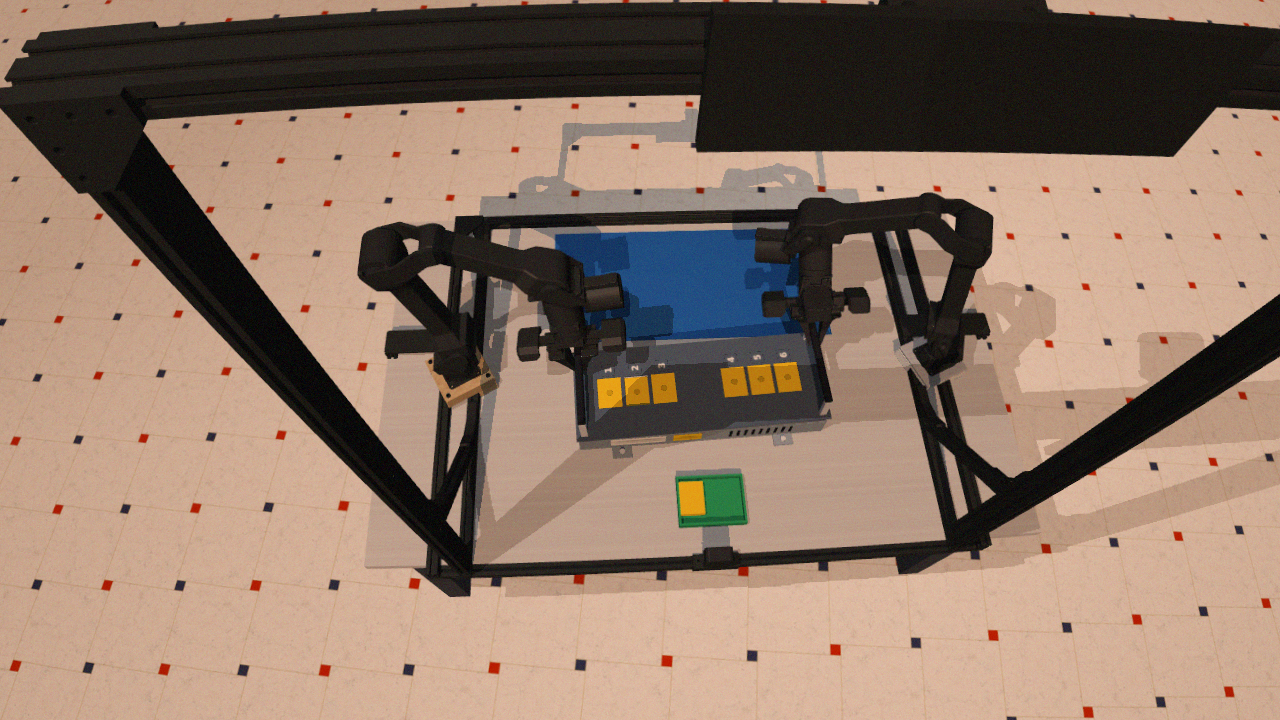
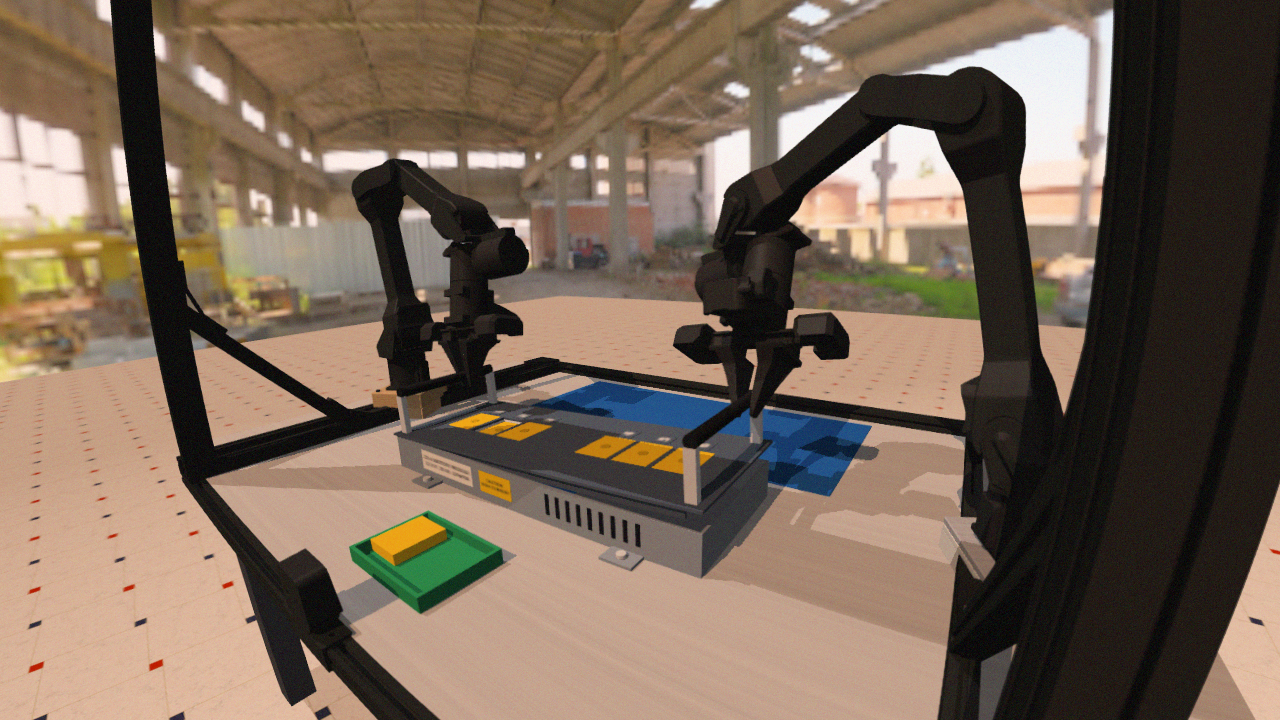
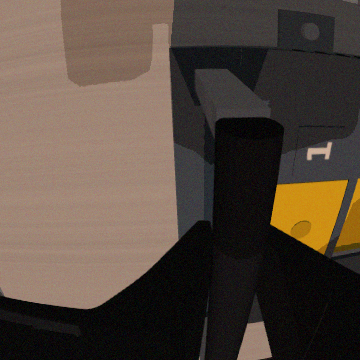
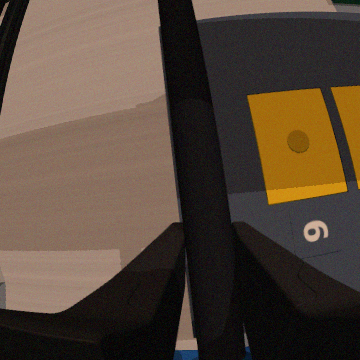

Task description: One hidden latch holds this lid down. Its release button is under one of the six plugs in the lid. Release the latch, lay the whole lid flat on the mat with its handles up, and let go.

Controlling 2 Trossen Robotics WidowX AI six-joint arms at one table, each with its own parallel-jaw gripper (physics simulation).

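Frame: origin at the left arm's base, x ahead, y left, z up, level; millimetres.
Seen in the pictures: left gripper, fingertip midpoint: [image 1: 580, 369] [image 2: 469, 387] [image 3: 229, 232]; right gripper, fingertip midpoint: [image 1: 814, 344] [image 2: 744, 416] [image 4: 207, 233]; left arm's base, link origin: [image 1: 459, 368]; right arm's base, link origin: [image 1: 933, 357].
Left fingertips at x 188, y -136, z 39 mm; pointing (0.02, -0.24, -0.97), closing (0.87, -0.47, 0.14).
Offsets run from my left fingertips to a thing's top centre. "spot": to the spot under its first point. Level surfaces: height alone.
The dark lid [image 1: 702, 407] [image 2: 559, 440] [image 4: 260, 55] lies over the grey box @[spot: dx +373, dy -243, dz -72 mm] [image 2: 733, 528]; a thin dark line shows between them near the right front corner. Several yellow plugs show in it; the yellow surface at position 2 @[spot: dx +73, dy -76, dz -37 mm] [image 1: 636, 391] [image 2: 497, 428] sits lower than its neighbours. My left gripper [image 1: 577, 356] [image 2: 469, 385] [image 3: 229, 232] is shut on the left handle @[spot: dx -30, dy -55, dz +25 mm] [image 1: 580, 394] [image 3: 247, 175], near plug 1. My right gripper [image 1: 812, 333] [image 2: 744, 404] [image 4: 207, 233] is shut on the right handle @[spot: dx +346, dy -251, dz +43 mm] [image 1: 821, 376] [image 2: 711, 425] [image 4: 192, 125], near plug 6. The latch is hidden.
The blue mat @[dz -84 mm] [image 1: 707, 286] [image 2: 823, 456] lies behind the box. A green tray @[dx +84, dy -311, dz -69 mm] [image 1: 726, 498] [image 2: 456, 559] with a loose yellow plug @[dx +57, dy -290, dz -69 mm] [image 1: 691, 498] [image 2: 409, 540] stands in front of it. Black frame bars surround the table.
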